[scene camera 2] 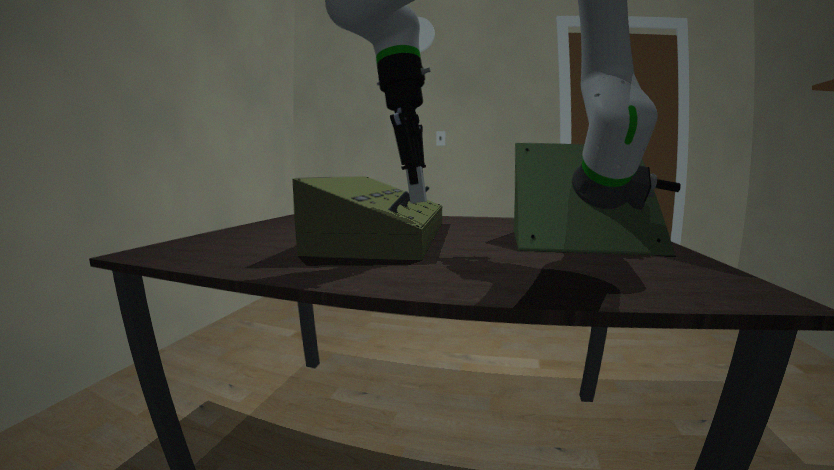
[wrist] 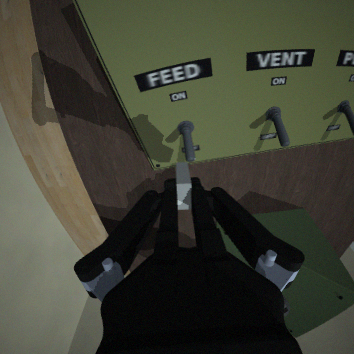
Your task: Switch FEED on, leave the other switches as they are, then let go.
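Pixels of known places: gripper, fingertip midpoint: point(scene camera 2: 418, 202) point(wrist: 181, 171); arm's base, link origin: point(scene camera 2: 601, 185).
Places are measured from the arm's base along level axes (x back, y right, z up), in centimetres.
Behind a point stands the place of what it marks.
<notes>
The olive switch box point(scene camera 2: 357, 224) {z -7.3, x -47.7, y -33.7 cm} point(wrist: 150, 30) {z -1.1, x -54.7, y -29.3 cm} stands on the table. In the wrist view the FEED lever point(wrist: 188, 142) {z -2.8, x -42.9, y -25.2 cm} tilts down over its OFF mark, away from the ON label point(wrist: 178, 96) {z -3.7, x -48.2, y -26.6 cm}. The VENT lever point(wrist: 280, 129) {z -2.7, x -45.4, y -13.9 cm} and the part-visible third lever point(wrist: 346, 113) {z -4.0, x -48.9, y -2.7 cm} tilt the same way. My gripper point(scene camera 2: 416, 201) {z -3.6, x -38.2, y -25.9 cm} point(wrist: 181, 171) {z -3.6, x -38.2, y -25.9 cm} is shut and empty. Its fingertips are at the lower edge of the panel, just below the tip of the FEED lever in the wrist view; whether they touch it I cannot tell. In the scene view they partly hide the levers.
A green sloped block point(scene camera 2: 542, 198) {z -3.4, x -14.7, y -5.6 cm} point(wrist: 300, 250) {z -1.5, x -21.5, y 0.2 cm} stands on the dark table point(scene camera 2: 233, 248) {z -14.1, x -82.6, y -37.0 cm} to the right of the box in the scene view. The arm's base and lower links point(scene camera 2: 612, 128) {z 11.4, x -1.0, y -19.1 cm} are at this block. A wall and a door are behind.
</notes>
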